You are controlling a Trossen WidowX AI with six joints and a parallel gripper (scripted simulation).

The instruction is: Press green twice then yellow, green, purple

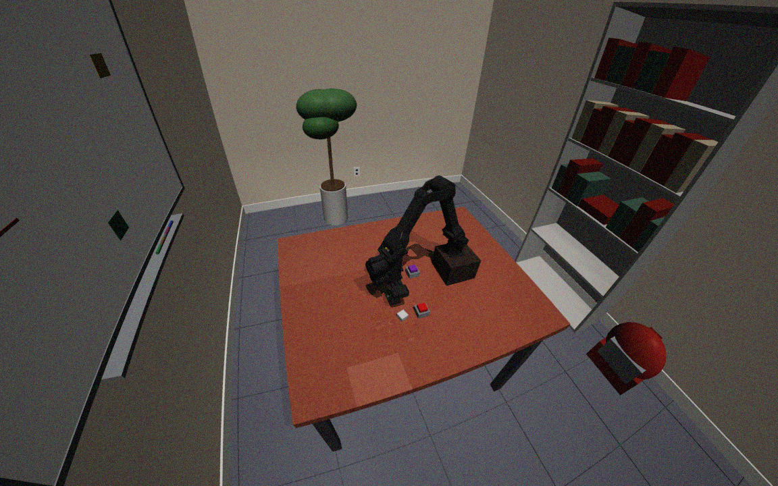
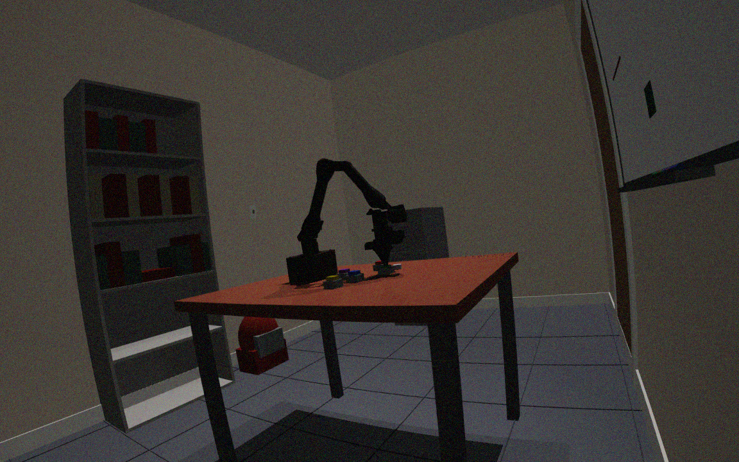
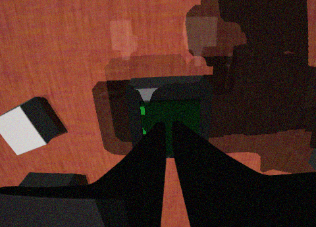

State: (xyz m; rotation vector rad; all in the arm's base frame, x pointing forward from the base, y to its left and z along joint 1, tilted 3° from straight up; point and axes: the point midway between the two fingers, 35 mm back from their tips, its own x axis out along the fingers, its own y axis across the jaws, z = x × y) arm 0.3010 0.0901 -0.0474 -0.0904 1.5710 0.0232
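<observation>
Now: the green button 1 cm below my gripper tip. From my gripper tip the other things lie so: white block 1 cm behind, 10 cm to the left, 2 cm below; red button 9 cm behind, 10 cm to the left; purple button 12 cm behind, 11 cm to the right.
</observation>
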